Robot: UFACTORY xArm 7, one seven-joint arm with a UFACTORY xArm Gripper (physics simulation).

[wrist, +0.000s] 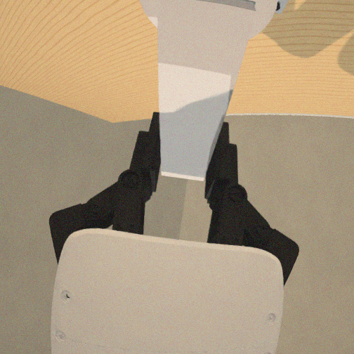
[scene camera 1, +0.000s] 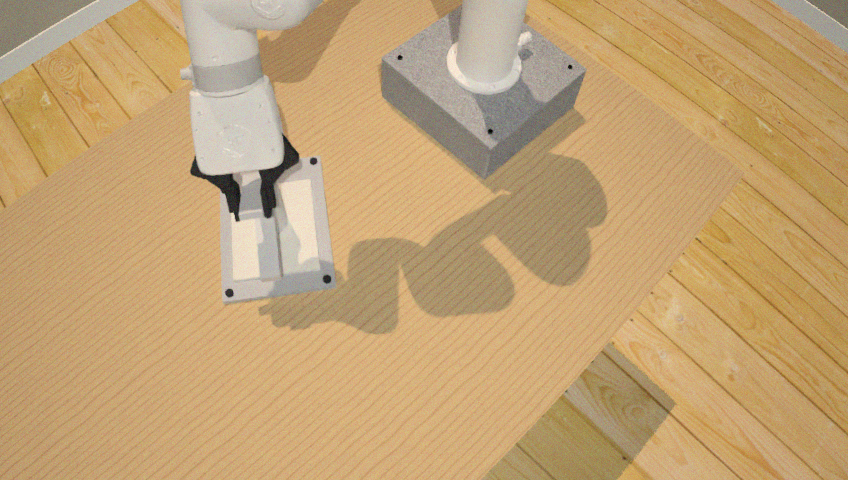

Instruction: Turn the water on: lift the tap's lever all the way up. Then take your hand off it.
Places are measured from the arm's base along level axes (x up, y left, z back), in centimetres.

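Where they show: gripper, fingertip midpoint: (scene camera 1: 254, 214); arm's base, origin of the base link: (scene camera 1: 483, 65).
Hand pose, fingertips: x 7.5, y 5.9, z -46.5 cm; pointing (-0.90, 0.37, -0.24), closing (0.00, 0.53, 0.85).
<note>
Each offset is from my fingertips to the centre of the thing. "spot": to the spot under its first point. Level surfaces: height alone.
The tap's grey-white lever @(dx +0.2, dy -3.1, dz +1.8 cm) (scene camera 1: 251, 193) (wrist: 194, 95) is tilted upward; its exact angle is hard to judge. My gripper (scene camera 1: 252, 214) (wrist: 188, 130) is shut on the lever, with one black finger on each side of its flat end part. The tap's spout @(dx -9.4, dy -1.2, dz +0.7 cm) (scene camera 1: 269, 249) runs toward the near edge of the basin plate in the scene view. In the wrist view, the lever widens away from my fingers toward the tap's body at the top. The lever's root is partly hidden by my gripper in the scene view.
The tap stands on a light grey plate @(spot: dx -16.4, dy -1.8, dz +9.6 cm) (scene camera 1: 321, 228) with black screws at its corners and a cream inset @(spot: dx -15.8, dy -4.6, dz +7.9 cm) (scene camera 1: 301, 220). My arm's grey base block (scene camera 1: 440, 107) stands at the back right of the wooden table @(dx -17.2 cm) (scene camera 1: 416, 380). The arm's shadow falls across the table.
</note>
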